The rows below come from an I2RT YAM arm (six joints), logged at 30 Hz.
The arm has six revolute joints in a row. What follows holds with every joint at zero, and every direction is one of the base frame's.
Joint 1 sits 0.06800 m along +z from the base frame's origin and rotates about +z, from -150.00 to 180.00 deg.
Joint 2 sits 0.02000 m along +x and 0.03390 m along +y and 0.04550 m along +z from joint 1 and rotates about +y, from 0.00 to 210.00 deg.
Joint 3 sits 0.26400 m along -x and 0.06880 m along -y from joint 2 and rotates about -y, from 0.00 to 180.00 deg.
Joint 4 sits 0.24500 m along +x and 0.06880 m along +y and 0.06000 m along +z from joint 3 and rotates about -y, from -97.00 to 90.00 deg.
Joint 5 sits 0.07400 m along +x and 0.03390 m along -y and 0.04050 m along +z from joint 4 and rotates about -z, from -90.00 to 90.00 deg.
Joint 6 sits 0.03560 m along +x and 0.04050 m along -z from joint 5 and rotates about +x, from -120.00 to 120.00 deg.
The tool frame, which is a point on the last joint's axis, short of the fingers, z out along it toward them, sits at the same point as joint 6; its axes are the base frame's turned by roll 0.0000, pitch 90.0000 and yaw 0.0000 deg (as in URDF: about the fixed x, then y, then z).
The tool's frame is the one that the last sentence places.
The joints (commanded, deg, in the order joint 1, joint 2, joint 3, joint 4, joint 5, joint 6), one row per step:
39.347, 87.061, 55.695, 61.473, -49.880, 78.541
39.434, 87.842, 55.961, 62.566, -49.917, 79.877
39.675, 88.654, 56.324, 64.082, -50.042, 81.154
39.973, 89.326, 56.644, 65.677, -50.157, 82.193
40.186, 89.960, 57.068, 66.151, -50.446, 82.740
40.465, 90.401, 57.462, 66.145, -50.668, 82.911
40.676, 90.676, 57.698, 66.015, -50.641, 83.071
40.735, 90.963, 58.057, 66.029, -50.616, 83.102
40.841, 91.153, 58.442, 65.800, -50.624, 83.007
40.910, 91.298, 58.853, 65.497, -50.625, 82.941
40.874, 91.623, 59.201, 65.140, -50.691, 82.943
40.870, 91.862, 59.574, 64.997, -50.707, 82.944
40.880, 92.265, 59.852, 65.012, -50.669, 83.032
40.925, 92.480, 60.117, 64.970, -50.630, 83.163
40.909, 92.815, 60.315, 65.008, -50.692, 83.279
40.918, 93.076, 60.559, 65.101, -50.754, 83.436
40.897, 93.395, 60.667, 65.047, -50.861, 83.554
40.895, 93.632, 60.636, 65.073, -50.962, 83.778
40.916, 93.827, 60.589, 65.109, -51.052, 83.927
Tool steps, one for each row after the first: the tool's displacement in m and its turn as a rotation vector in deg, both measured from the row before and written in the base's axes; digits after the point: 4 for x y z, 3 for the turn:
0.0015, 0.0019, -0.0012, 0.277, 0.802, 0.554
0.0006, 0.0024, -0.0002, 0.548, 0.337, 0.774
-0.0002, 0.0022, 0.0003, 0.671, -0.021, 0.752
0.0008, 0.0024, -0.0006, 0.002, 0.207, 0.646
0.0002, 0.0025, -0.0003, -0.143, 0.121, 0.524
0.0002, 0.0018, -0.0004, -0.115, 0.287, 0.244
0.0008, 0.0011, 0.0004, 0.063, -0.027, 0.049
0.0004, 0.0012, 0.0007, -0.016, -0.066, 0.080
0.0005, 0.0010, 0.0010, -0.018, -0.034, 0.047
0.0015, 0.0011, -0.0004, -0.246, 0.231, 0.020
0.0010, 0.0008, 0.0005, -0.013, 0.002, 0.010
0.0013, 0.0012, -0.0007, -0.066, 0.179, 0.008
0.0006, 0.0009, 0.0002, 0.008, 0.130, 0.057
0.0011, 0.0009, -0.0008, -0.102, 0.161, 0.076
0.0008, 0.0008, 0.0000, 0.008, 0.067, 0.115
0.0011, 0.0008, -0.0014, -0.229, 0.273, 0.109
0.0006, 0.0006, -0.0016, -0.223, 0.357, 0.159
0.0004, 0.0006, -0.0014, -0.187, 0.264, 0.147

